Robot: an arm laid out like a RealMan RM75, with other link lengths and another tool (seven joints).
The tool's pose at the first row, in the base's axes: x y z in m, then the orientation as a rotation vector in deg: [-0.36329, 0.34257, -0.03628, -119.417, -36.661, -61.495]
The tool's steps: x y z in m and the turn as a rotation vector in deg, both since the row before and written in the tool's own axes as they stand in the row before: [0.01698, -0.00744, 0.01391, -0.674, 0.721, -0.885]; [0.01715, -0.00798, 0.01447, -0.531, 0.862, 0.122]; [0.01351, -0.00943, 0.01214, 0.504, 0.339, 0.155]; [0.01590, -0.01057, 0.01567, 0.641, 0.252, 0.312]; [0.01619, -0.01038, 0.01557, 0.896, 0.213, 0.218]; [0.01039, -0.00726, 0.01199, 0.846, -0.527, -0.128]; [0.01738, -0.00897, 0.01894, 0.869, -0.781, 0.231]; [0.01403, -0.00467, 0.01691, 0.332, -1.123, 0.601]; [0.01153, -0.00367, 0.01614, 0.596, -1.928, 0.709]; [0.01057, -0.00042, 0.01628, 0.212, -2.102, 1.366]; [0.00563, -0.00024, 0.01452, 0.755, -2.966, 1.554]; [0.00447, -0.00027, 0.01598, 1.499, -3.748, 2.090]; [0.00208, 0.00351, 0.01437, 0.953, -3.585, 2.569]
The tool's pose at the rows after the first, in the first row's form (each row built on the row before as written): [-0.35243, 0.35977, -0.02518, -119.411, -37.008, -63.052]; [-0.34167, 0.37774, -0.01384, -119.289, -36.229, -64.109]; [-0.33483, 0.39432, -0.00398, -118.647, -36.115, -64.084]; [-0.32580, 0.41446, 0.00711, -117.964, -35.930, -63.812]; [-0.31664, 0.43435, 0.01863, -117.082, -35.977, -63.421]; [-0.31029, 0.44901, 0.02564, -116.701, -36.744, -62.547]; [-0.29834, 0.47089, 0.03658, -116.504, -37.255, -61.212]; [-0.28628, 0.48845, 0.04372, -117.025, -37.315, -59.618]; [-0.27523, 0.50468, 0.04834, -117.826, -37.769, -57.045]; [-0.26251, 0.51922, 0.05028, -119.119, -37.441, -54.115]; [-0.25339, 0.53169, 0.04832, -120.409, -37.522, -49.933]; [-0.24486, 0.54529, 0.04410, -121.433, -37.611, -44.284]; [-0.23671, 0.55517, 0.03641, -122.790, -36.896, -38.780]
